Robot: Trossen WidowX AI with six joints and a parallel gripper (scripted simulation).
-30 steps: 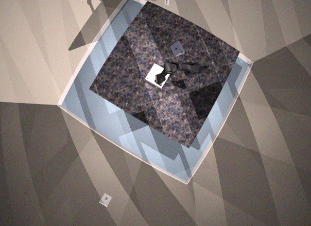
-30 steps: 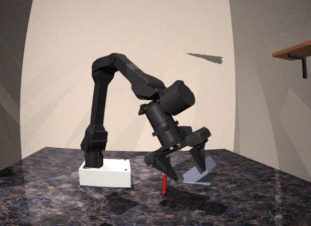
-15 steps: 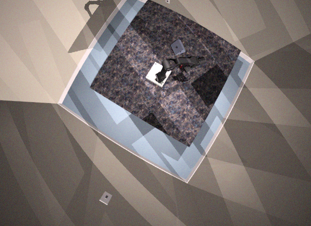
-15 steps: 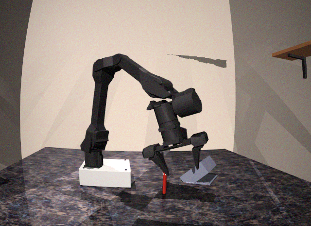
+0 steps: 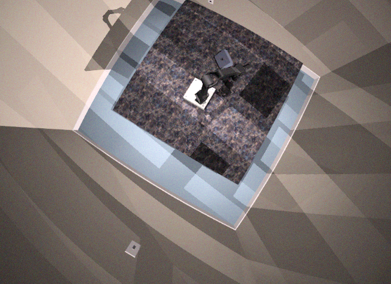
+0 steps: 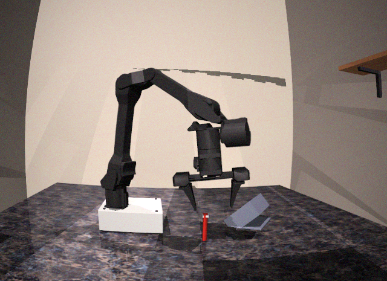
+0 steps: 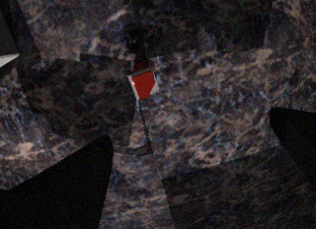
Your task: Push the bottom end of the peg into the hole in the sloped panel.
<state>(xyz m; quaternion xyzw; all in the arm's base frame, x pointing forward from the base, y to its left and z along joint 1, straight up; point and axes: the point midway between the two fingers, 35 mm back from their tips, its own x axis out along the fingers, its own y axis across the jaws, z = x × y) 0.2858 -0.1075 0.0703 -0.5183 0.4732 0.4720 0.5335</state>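
Now: the red peg 20 mm behind my gripper tip, 20 mm to the left of it and 40 mm below it. From my gripper tip the other things lie so: grey sloped panel (120 mm ahead, 180 mm to the left, 60 mm below).
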